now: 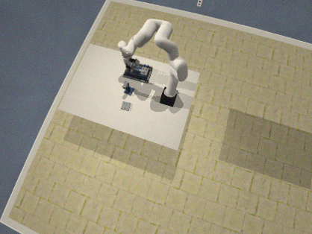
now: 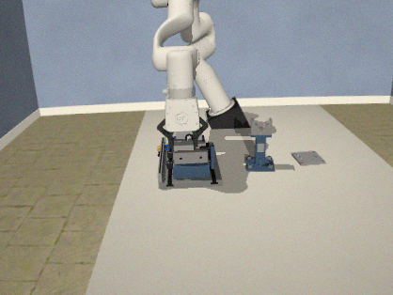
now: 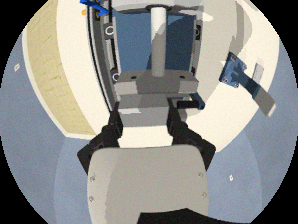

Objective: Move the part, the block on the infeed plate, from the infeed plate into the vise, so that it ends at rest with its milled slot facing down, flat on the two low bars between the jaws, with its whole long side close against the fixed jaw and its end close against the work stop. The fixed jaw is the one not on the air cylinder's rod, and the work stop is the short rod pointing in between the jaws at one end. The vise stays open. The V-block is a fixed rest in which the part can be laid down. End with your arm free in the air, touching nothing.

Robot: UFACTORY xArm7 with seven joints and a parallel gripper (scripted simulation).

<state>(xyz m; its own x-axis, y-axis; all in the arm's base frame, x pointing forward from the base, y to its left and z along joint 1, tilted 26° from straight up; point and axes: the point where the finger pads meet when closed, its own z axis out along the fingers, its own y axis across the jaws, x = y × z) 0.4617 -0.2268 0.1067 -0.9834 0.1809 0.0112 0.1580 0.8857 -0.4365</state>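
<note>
Now: the part 2 cm below my hand. The rest, counted from my hand: V-block post 25 cm to the left, 5 cm below, 1 cm behind; air cylinder 16 cm behind, 5 cm to the left, 3 cm below; infeed plate 43 cm to the left, 10 cm below.
</note>
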